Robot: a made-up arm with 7 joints.
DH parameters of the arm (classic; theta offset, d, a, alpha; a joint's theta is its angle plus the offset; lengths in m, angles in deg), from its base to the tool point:
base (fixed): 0 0.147 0 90
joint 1: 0 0.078 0.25 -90
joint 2: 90 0.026 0.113 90
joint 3: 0 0.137 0.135 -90
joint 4: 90 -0.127 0.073 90
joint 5: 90 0.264 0.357 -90
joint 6: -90 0.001 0.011 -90
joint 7: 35.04 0 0.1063 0
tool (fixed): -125.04 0.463 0 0
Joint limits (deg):
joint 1: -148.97..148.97
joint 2: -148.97..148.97
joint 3: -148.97..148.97
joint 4: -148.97..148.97
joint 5: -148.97..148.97
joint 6: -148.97..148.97
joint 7: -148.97..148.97
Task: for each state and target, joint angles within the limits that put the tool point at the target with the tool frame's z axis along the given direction. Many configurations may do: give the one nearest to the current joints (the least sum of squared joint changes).
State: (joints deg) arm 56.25 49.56 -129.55 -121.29 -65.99 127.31 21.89
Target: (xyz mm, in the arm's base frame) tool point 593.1 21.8 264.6 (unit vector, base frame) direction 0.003 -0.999 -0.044
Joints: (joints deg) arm 38.60 72.37 -123.20 -130.35 -66.12 121.81 17.53
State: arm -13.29 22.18 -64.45 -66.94 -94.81 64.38 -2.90
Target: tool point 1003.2 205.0 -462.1 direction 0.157 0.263 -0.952
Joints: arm 27.92 6.27 -71.30 -92.70 -90.84 18.75 6.42
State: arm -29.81 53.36 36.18 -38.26 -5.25 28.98 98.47
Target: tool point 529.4 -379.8 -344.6 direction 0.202 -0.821 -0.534
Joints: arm -89.60 40.56 66.95 -16.82 -3.79 13.09 114.58
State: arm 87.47 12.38 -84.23 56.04 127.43 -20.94 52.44
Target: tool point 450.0 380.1 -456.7 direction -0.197 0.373 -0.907
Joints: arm 40.61 -5.66 -49.60 66.19 118.05 -73.19 60.70
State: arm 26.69 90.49 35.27 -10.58 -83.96 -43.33 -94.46
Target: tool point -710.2 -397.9 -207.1 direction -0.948 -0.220 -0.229
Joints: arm 15.33 89.90 15.11 2.61 -141.64 -73.30 -103.87
